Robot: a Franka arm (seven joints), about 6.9 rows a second.
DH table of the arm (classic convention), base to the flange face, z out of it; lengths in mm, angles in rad. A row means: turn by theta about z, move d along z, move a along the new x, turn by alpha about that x. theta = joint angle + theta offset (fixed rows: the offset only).
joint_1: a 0, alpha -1.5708, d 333, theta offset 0
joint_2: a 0, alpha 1.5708, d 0, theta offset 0
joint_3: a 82.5, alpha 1.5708, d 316, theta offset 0
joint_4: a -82.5, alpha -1.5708, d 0, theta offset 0
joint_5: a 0, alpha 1.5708, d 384, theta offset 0
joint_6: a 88, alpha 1.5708, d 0, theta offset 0
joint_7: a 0, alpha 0, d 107, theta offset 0
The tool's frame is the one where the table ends.
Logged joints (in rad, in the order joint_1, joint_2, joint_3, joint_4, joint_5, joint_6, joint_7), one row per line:
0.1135 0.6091 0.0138 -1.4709 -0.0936 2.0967 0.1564
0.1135 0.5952 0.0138 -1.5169 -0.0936 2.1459 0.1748
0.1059 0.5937 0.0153 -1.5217 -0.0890 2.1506 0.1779
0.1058 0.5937 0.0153 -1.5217 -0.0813 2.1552 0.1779
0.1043 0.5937 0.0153 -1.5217 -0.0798 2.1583 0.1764
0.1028 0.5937 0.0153 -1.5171 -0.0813 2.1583 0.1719
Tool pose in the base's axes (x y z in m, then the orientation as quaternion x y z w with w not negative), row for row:
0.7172 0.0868 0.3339 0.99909 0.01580 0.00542 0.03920
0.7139 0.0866 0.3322 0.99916 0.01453 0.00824 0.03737
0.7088 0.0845 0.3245 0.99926 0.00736 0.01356 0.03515
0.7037 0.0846 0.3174 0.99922 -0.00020 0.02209 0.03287
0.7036 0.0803 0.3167 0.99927 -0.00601 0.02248 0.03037
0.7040 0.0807 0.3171 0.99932 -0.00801 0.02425 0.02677
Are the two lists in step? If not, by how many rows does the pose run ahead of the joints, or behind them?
The pose runs 2 rows behind the joints: the pose in row i belongs to the joints in row i - 2.
